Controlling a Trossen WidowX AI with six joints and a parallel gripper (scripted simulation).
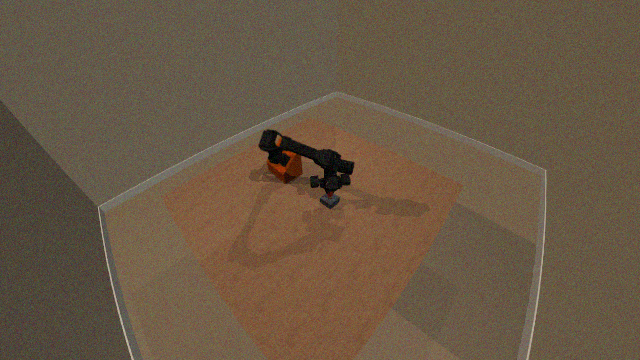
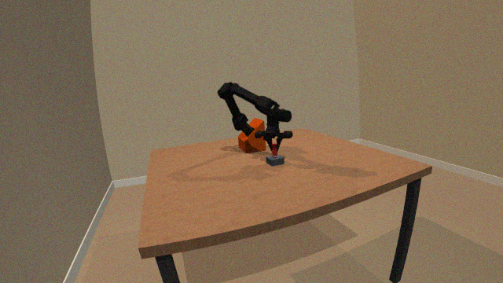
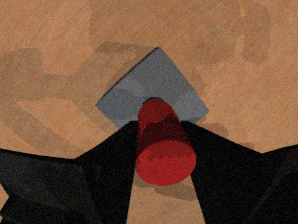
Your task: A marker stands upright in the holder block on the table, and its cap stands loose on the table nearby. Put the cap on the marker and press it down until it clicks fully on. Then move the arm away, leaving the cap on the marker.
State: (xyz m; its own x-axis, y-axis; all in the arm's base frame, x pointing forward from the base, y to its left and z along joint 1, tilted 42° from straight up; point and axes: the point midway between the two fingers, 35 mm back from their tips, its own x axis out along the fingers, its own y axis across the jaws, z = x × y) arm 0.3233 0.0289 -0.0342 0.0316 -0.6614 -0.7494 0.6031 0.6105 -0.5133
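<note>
My gripper tip is now 1 cm below the red cap. Also, from my gripper tip: holder block (5 cm below).
</note>
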